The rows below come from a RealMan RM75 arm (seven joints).
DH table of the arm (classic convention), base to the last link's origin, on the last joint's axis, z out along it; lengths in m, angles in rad. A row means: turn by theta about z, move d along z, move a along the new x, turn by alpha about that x. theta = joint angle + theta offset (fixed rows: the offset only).
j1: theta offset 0, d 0.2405, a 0, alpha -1.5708
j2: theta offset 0, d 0, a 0, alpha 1.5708
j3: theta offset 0, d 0.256, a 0, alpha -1.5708
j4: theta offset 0, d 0, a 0, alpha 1.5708
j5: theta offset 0, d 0.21, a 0, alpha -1.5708
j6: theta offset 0, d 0, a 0, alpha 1.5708
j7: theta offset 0, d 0.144, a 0, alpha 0
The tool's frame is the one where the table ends.
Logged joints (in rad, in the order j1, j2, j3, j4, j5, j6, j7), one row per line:
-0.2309, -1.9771, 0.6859, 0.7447, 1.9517, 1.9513, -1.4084
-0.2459, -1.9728, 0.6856, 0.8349, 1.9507, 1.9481, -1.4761
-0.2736, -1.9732, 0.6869, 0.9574, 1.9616, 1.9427, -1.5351
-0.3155, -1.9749, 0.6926, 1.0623, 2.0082, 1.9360, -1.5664
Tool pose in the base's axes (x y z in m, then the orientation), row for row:
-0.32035, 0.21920, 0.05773, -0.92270, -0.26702, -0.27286, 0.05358
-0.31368, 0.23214, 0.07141, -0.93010, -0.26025, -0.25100, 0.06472
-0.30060, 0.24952, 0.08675, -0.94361, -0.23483, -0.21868, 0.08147
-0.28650, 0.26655, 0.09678, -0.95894, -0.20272, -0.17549, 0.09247
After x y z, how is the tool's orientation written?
As a quaternion, x y z w.
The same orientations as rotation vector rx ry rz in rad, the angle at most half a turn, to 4 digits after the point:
-2.8039, -0.8114, -0.8292
-2.8074, -0.7855, -0.7576
-2.8199, -0.7018, -0.6535
-2.8472, -0.6019, -0.5210

